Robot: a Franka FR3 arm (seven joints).
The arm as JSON. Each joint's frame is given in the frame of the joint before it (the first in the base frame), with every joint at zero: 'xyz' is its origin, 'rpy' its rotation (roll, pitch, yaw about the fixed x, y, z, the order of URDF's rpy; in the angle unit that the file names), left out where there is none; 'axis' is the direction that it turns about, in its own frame. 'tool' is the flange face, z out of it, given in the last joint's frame.
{
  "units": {
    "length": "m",
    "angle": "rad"
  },
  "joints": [
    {
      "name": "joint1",
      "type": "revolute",
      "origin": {
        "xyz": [
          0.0,
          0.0,
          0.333
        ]
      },
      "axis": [
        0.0,
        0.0,
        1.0
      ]
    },
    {
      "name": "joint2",
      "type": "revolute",
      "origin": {
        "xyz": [
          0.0,
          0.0,
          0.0
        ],
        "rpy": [
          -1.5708,
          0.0,
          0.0
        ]
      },
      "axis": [
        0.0,
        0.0,
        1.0
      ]
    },
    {
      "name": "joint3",
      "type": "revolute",
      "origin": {
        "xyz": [
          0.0,
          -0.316,
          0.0
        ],
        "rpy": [
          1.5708,
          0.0,
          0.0
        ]
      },
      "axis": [
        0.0,
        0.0,
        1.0
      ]
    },
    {
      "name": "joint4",
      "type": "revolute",
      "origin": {
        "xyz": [
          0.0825,
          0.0,
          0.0
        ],
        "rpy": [
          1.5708,
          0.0,
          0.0
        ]
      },
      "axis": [
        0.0,
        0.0,
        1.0
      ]
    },
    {
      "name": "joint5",
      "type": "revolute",
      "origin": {
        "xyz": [
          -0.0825,
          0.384,
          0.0
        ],
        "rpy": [
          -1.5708,
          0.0,
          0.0
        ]
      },
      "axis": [
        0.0,
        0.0,
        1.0
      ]
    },
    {
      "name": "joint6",
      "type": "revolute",
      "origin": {
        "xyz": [
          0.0,
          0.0,
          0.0
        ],
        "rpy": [
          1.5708,
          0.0,
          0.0
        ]
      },
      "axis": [
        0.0,
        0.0,
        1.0
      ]
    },
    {
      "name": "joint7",
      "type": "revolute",
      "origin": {
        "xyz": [
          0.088,
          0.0,
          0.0
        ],
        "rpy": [
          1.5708,
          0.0,
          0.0
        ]
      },
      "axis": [
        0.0,
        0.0,
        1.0
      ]
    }
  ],
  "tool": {
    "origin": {
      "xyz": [
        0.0,
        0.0,
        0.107
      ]
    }
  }
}
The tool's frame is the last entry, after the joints.
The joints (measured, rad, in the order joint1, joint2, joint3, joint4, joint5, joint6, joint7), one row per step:
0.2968, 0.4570, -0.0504, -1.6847, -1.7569, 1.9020, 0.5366
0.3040, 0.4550, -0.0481, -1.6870, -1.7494, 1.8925, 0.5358
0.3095, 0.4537, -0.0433, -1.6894, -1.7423, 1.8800, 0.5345
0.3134, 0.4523, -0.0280, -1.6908, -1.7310, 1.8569, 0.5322
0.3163, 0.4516, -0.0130, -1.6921, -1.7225, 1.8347, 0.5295
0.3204, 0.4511, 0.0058, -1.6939, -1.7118, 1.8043, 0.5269
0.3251, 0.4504, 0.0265, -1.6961, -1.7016, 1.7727, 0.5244
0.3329, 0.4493, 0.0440, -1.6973, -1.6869, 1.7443, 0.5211
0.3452, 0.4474, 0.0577, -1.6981, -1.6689, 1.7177, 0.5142
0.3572, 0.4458, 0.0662, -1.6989, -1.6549, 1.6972, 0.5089
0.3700, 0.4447, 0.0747, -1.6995, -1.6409, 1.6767, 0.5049
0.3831, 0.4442, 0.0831, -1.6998, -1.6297, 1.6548, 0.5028
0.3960, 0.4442, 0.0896, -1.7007, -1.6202, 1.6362, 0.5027
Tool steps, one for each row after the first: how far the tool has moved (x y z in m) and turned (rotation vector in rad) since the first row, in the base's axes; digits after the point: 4 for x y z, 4 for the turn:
-0.0019, 0.0047, 0.0003, 0.0022, -0.0003, -0.0027
-0.0040, 0.0094, 0.0001, 0.0032, -0.0001, -0.0070
-0.0071, 0.0178, 0.0004, 0.0068, -0.0010, -0.0146
-0.0101, 0.0254, 0.0005, 0.0078, -0.0011, -0.0212
-0.0142, 0.0349, 0.0003, 0.0081, -0.0017, -0.0312
-0.0190, 0.0457, 0.0002, 0.0081, -0.0020, -0.0396
-0.0241, 0.0569, 0.0004, 0.0117, -0.0006, -0.0477
-0.0298, 0.0689, 0.0011, 0.0152, 0.0045, -0.0550
-0.0347, 0.0785, 0.0017, 0.0170, 0.0086, -0.0600
-0.0398, 0.0886, 0.0019, 0.0193, 0.0124, -0.0642
-0.0450, 0.0986, 0.0022, 0.0196, 0.0137, -0.0679
-0.0499, 0.1078, 0.0019, 0.0200, 0.0145, -0.0699

